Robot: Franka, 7 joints.
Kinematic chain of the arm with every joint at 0, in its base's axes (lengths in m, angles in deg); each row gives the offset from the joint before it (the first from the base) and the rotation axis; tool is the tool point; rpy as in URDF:
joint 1: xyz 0 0 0.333 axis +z
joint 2: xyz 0 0 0 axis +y
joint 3: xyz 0 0 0.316 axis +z
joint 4: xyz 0.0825 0 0 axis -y
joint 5: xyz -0.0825 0 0.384 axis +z
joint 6: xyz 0 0 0 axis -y
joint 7: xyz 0.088 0 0 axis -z
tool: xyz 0 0 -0.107 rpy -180 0 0
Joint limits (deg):
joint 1: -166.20..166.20
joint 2: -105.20..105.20
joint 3: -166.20..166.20
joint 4: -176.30..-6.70
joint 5: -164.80..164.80
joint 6: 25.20..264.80
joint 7: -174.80..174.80
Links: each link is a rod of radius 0.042 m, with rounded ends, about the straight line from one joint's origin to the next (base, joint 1, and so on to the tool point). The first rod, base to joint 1, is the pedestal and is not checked.
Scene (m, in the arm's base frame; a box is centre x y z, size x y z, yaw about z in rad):
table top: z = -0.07
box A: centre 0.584 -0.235 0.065 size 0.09 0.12 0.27 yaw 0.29
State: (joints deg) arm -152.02 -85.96 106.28 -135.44 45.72 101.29 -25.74
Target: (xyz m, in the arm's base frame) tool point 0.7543 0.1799 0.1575
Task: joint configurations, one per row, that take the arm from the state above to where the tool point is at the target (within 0.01 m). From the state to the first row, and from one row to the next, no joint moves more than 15 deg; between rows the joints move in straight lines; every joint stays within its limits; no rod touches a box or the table.
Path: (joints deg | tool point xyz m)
1: -145.83 -82.35 100.77 -125.10 45.51 105.85 -25.74 | 0.3321 -0.3620 0.1915
2: -139.63 -78.75 95.26 -114.75 45.30 110.41 -25.74 | 0.4706 -0.3181 0.2613
3: -133.44 -75.14 89.74 -104.41 45.09 114.96 -25.74 | 0.5840 -0.2350 0.3531
4: -132.20 -78.31 97.71 -90.80 47.10 118.75 -25.74 | 0.6839 -0.1171 0.2903
5: -130.96 -81.47 105.69 -77.19 49.11 122.54 -25.74 | 0.7417 0.0258 0.2205
6: -129.72 -84.64 113.66 -63.59 51.12 126.34 -25.74 | 0.7543 0.1799 0.1574

